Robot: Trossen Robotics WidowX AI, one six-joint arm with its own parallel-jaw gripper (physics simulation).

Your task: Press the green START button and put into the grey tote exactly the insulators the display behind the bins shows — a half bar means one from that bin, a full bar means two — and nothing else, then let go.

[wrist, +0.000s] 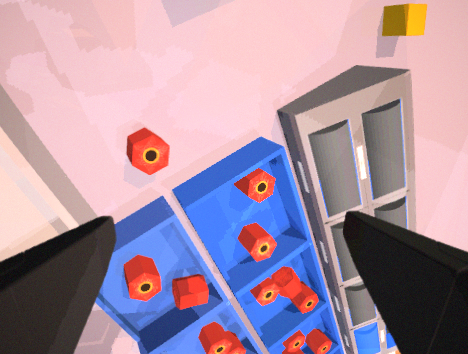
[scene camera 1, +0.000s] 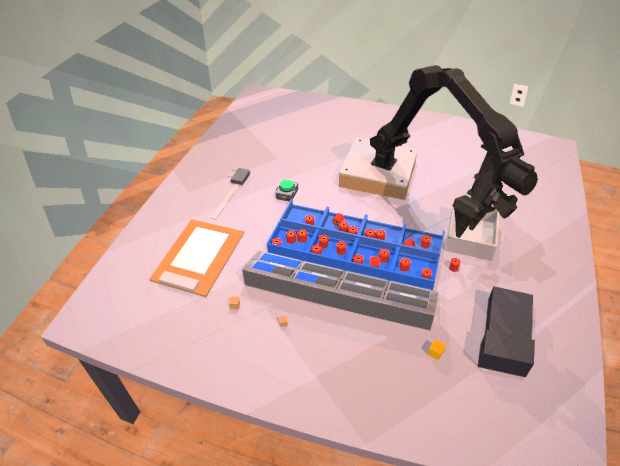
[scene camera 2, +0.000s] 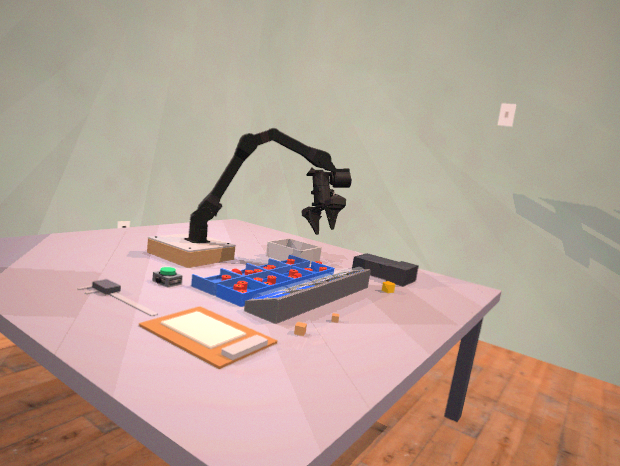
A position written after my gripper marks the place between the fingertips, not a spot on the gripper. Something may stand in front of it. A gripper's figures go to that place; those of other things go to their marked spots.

Scene:
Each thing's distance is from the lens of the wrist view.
my gripper [wrist: 231, 225]: 0.11 m
yellow cube [wrist: 393, 25]: 0.34 m
grey tote [wrist: 47, 204]: 0.23 m
grey display bar [wrist: 360, 88]: 0.27 m
The marked spots on the grey display bar and the yellow cube are 0.09 m apart.

